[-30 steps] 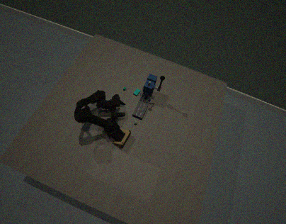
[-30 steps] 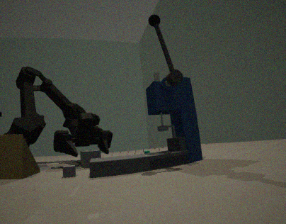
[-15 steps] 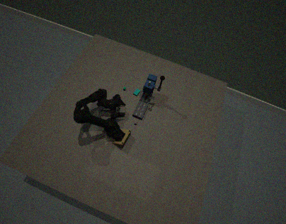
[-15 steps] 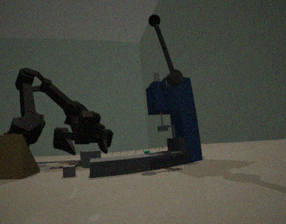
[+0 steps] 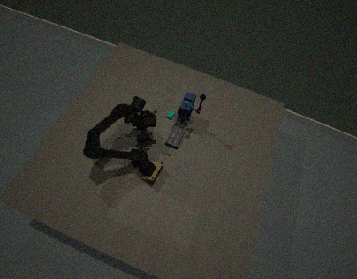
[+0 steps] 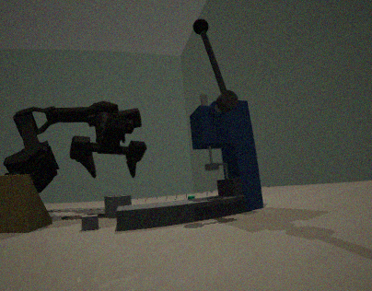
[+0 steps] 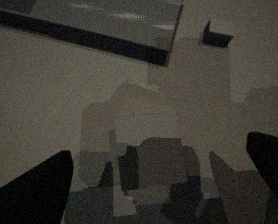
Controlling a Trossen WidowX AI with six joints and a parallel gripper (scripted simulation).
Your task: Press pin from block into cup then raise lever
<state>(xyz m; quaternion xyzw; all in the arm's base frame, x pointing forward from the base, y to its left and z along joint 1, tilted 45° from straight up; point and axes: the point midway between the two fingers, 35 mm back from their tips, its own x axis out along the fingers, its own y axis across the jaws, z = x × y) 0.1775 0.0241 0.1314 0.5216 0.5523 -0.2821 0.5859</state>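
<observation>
The pale round pin lies 10 mm ahead of my gripper tip, 10 mm to the right of it and 70 mm below it. The rest, counted from my gripper tip: teal block (210 mm ahead, 20 mm to the right, 80 mm below); then dark lever (190 mm ahead, 170 mm to the right, 180 mm above); then thin punch (190 mm ahead, 110 mm to the right, 60 mm above).
</observation>
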